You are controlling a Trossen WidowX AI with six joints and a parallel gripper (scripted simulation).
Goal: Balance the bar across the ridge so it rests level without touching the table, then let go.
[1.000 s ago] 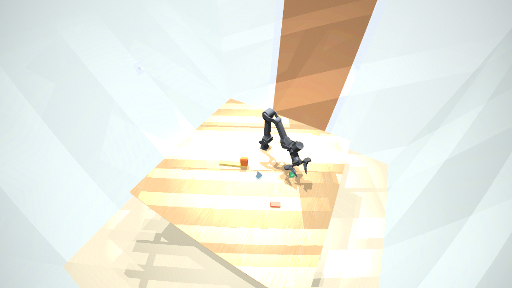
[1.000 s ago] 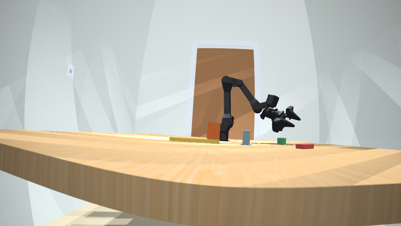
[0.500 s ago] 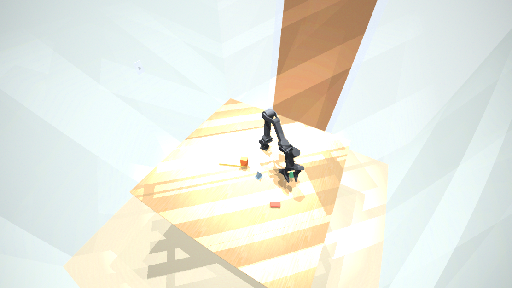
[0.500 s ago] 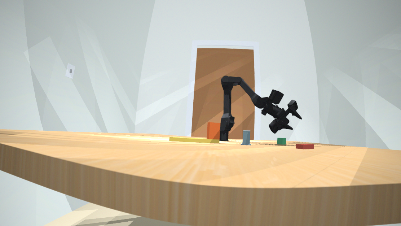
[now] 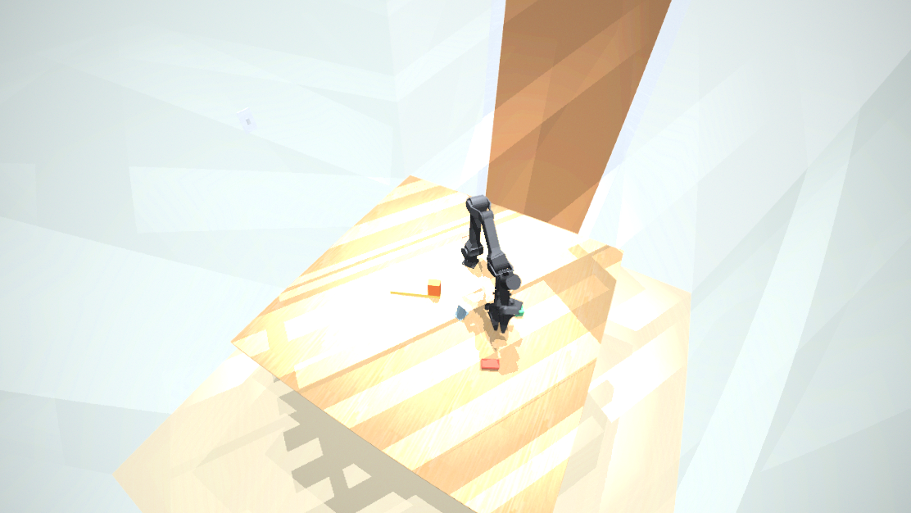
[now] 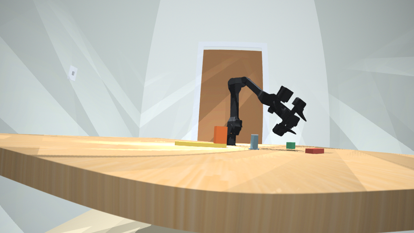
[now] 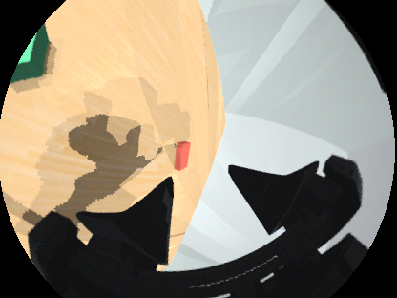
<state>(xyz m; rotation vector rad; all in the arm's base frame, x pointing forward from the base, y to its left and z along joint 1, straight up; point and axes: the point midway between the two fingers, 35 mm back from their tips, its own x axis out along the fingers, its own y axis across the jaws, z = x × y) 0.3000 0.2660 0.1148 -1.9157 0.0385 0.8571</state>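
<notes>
Now: the flat red block 9 cm below my gripper tip, 9 cm ahead of it and 1 cm to the left of it. Also, from my gripper tip: green cube (17 cm behind, 8 cm below, 3 cm to the left).
</notes>
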